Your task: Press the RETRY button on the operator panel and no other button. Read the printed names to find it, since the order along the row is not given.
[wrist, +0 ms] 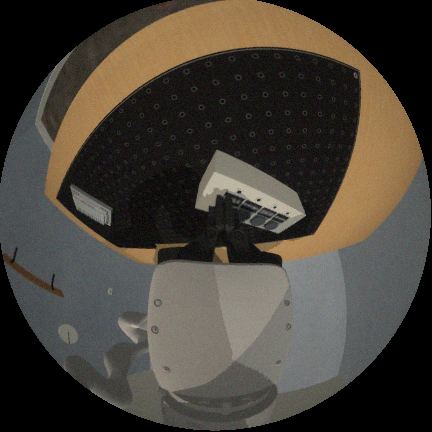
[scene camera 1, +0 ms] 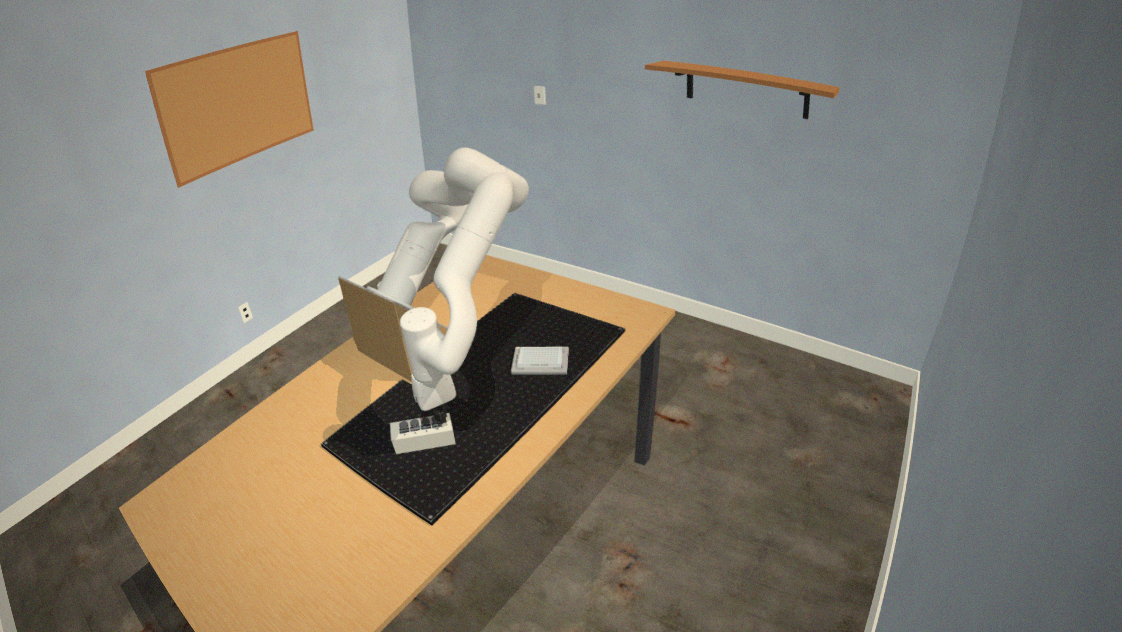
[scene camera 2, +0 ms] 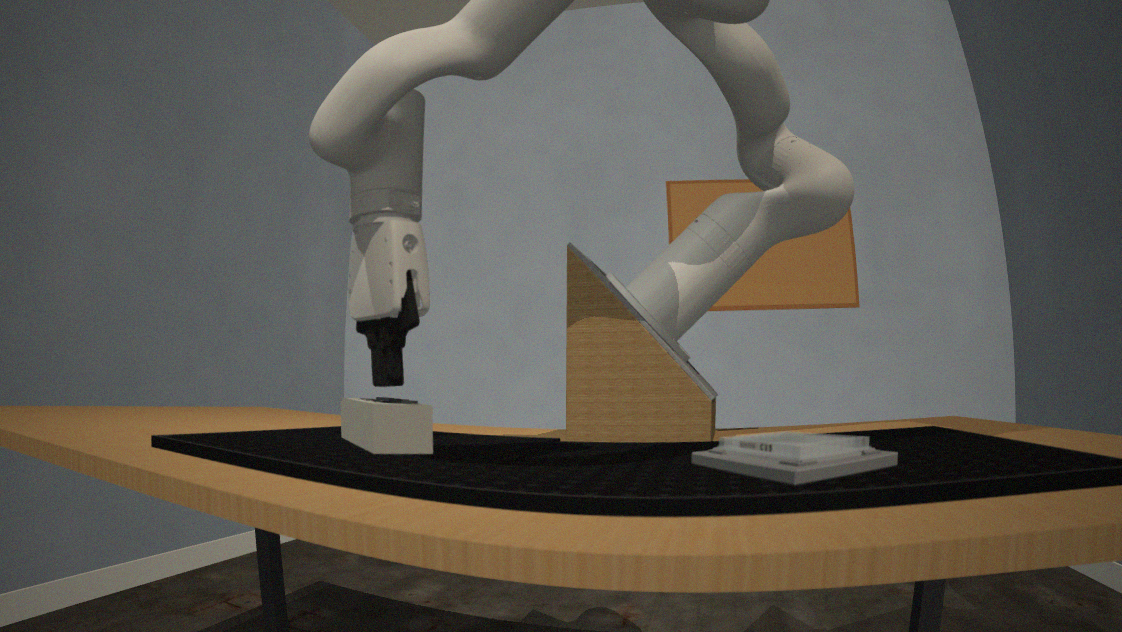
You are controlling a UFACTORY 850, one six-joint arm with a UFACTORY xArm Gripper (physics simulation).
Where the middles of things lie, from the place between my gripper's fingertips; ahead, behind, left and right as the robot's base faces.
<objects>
Now: the operator panel (scene camera 2: 381, 427) 5 cm behind my hand, 4 cm to the right of it and 4 cm below it. Round my hand: flat white device (scene camera 2: 774, 446) 40 cm to the left, 5 cm below, 5 cm ahead.
</objects>
